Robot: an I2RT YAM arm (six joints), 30 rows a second.
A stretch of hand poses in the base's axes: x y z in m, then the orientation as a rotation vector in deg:
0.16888, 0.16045, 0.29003, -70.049, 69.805, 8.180
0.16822, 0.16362, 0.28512, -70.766, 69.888, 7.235
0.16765, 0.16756, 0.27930, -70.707, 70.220, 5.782
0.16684, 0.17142, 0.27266, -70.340, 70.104, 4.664
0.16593, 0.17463, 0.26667, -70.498, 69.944, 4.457
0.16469, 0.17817, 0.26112, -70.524, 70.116, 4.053
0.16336, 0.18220, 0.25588, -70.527, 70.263, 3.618
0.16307, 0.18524, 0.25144, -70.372, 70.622, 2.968
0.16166, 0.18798, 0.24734, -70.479, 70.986, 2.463
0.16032, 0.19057, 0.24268, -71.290, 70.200, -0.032
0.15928, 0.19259, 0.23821, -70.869, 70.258, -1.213
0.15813, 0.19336, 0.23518, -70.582, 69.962, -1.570
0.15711, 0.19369, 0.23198, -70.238, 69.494, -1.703
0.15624, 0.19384, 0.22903, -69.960, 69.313, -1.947
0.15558, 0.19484, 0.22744, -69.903, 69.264, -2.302
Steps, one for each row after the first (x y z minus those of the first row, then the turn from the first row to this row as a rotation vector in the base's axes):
-0.00066, 0.00317, -0.00491, -1.007, -0.289, -0.222
-0.00123, 0.00711, -0.01073, -1.705, -0.754, -1.230
-0.00204, 0.01097, -0.01737, -1.896, -1.451, -2.001
-0.00295, 0.01418, -0.02336, -2.072, -1.652, -1.969
-0.00419, 0.01772, -0.02891, -2.323, -1.709, -2.263
-0.00552, 0.02175, -0.03415, -2.564, -1.803, -2.575
-0.00581, 0.02479, -0.03859, -2.839, -1.860, -3.183
-0.00722, 0.02753, -0.04269, -3.253, -1.798, -3.578
-0.00856, 0.03012, -0.04735, -4.843, -3.472, -4.246
-0.00960, 0.03214, -0.05182, -5.090, -4.054, -5.158
-0.01075, 0.03291, -0.05485, -4.960, -4.504, -5.377
-0.01177, 0.03324, -0.05805, -4.635, -4.996, -5.422
-0.01264, 0.03339, -0.06100, -4.488, -5.300, -5.623
-0.01330, 0.03439, -0.06259, -4.602, -5.515, -5.834

